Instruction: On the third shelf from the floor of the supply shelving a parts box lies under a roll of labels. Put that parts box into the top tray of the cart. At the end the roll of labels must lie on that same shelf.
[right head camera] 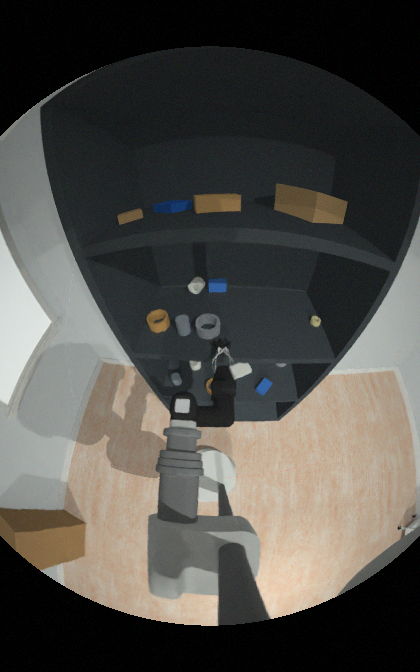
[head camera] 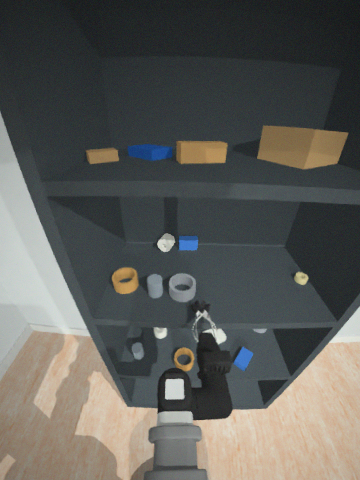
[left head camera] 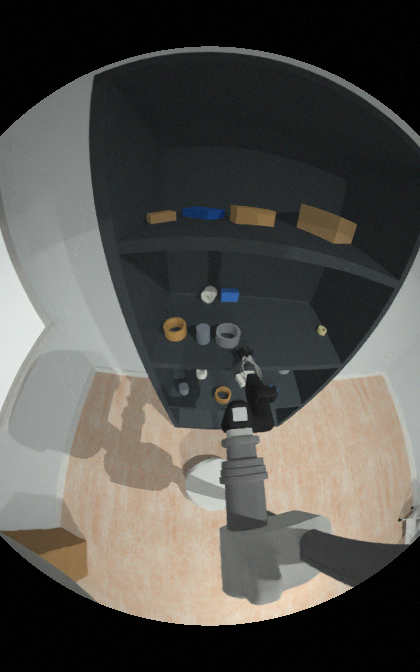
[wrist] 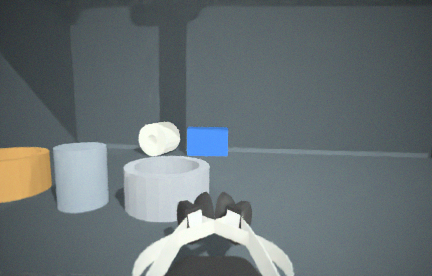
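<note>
The blue parts box stands near the back of the shelf. The white roll of labels lies on its side on the same shelf, just left of the box. A narrow gap shows between them in the wrist view. My gripper is shut and empty, at the front part of this shelf, well in front of the box and a little to its right. The cart's top tray is not seen.
A grey ring stands just left of the fingertips. A grey cylinder and an orange ring stand farther left. A small yellow ring is at the right. A shelf board with boxes runs above.
</note>
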